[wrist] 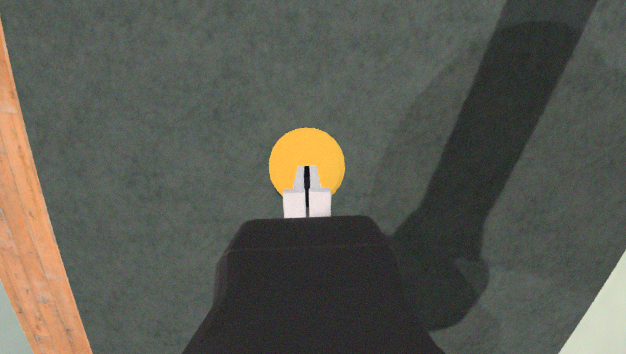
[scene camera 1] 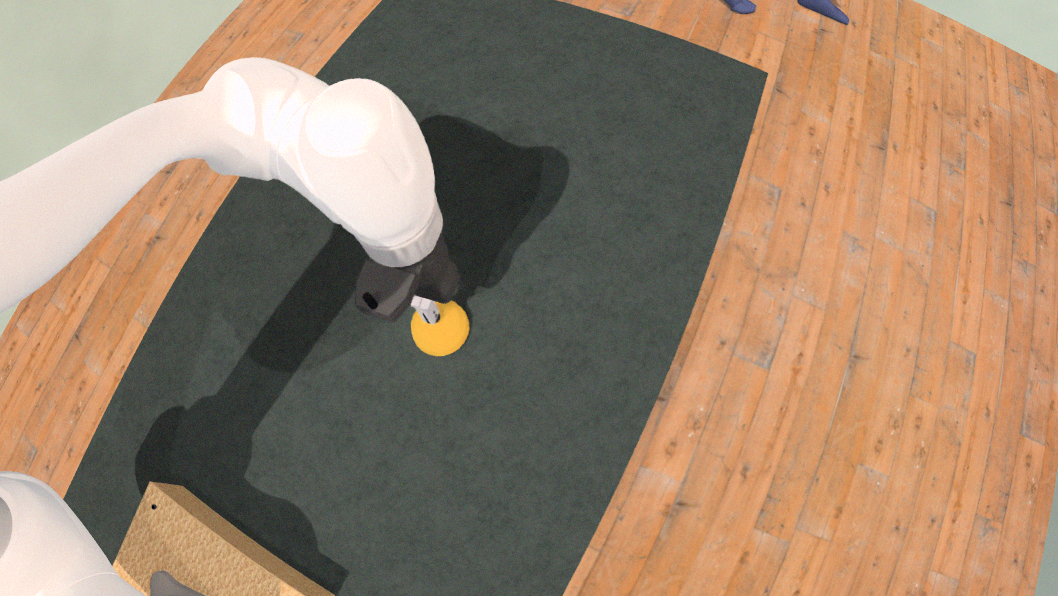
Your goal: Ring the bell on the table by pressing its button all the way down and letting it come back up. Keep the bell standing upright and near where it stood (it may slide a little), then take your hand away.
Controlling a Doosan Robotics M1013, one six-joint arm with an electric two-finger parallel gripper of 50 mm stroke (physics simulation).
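Places are measured from the arm's base along level axes (x right, y up, z back), in metres.
Pixels of known places: gripper, fingertip midpoint: (wrist: 307,178) (scene camera 1: 431,316).
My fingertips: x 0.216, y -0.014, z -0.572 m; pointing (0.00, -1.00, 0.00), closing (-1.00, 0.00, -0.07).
Observation:
Behind a point stands the place of what it marks.
The bell (scene camera 1: 444,336) @(x 0.234, y -0.039, z -0.555 m) (wrist: 307,145) @(x 0.213, y -0.039, z -0.548 m) shows as a round yellow dome, upright on the dark green table top (scene camera 1: 562,384) @(x 0.403, y -0.076, z -0.535 m) (wrist: 150,150) @(x 0.391, y -0.077, z -0.539 m). My gripper (scene camera 1: 433,318) @(x 0.216, y -0.014, z -0.572 m) (wrist: 307,178) @(x 0.216, y -0.014, z -0.572 m) is shut, with nothing between its fingers. In both views its fingertips lie over the middle of the yellow dome. The button is hidden behind the fingertips, so I cannot tell whether they touch it or how far down it is.
A tan, rough-textured block (scene camera 1: 214,547) @(x -0.003, y 0.004, z -0.160 m) stands at the lower left in the scene view, beside a white rounded arm part (scene camera 1: 51,540) @(x -0.093, y 0.221, z -0.136 m). Wooden floor (scene camera 1: 851,333) (wrist: 30,225) lies beyond the table's edges. Blue feet (scene camera 1: 825,10) show at the top edge.

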